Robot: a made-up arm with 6 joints.
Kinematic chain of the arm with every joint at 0, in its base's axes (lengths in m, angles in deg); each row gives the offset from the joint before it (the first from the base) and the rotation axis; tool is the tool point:
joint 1: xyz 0 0 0.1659 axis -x
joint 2: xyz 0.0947 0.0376 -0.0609 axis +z
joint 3: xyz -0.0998 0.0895 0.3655 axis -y
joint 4: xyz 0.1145 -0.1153 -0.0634 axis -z
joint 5: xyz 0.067 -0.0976 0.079 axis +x
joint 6: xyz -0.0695 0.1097 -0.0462 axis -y
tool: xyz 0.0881 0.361 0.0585
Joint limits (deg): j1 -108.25..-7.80 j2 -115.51..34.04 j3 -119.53..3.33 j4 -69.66..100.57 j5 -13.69..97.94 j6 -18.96..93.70
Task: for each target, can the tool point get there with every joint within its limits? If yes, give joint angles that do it. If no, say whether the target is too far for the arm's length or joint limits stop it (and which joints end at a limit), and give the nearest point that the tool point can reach.
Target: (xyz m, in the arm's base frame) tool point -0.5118 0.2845 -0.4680
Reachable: no: joint limits stop it (at a limit: joint 1, joint 3, joint 4, joint 5, joint 6) | nearest point -0.1994 0.1239 -0.1258 | short by 0.490 m
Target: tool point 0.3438 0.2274 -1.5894
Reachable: no: too far | nearest point 0.1619 -0.1595 -0.3519 | short by 1.309 m
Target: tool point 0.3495 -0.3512 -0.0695
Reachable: yes | joints -86.41 -59.35 -48.54 51.66 44.60 33.62
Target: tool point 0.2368 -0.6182 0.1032
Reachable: yes | joints -74.55 -57.11 -44.75 -50.22 68.38 62.87
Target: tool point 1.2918 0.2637 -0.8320
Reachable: no: too far | nearest point 0.4516 -0.1229 -0.1703 | short by 1.137 m
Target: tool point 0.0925 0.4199 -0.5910
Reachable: no: joint limits stop it (at a limit: joint 1, joint 5) | nearest point 0.0936 0.0707 -0.2221 | short by 0.508 m
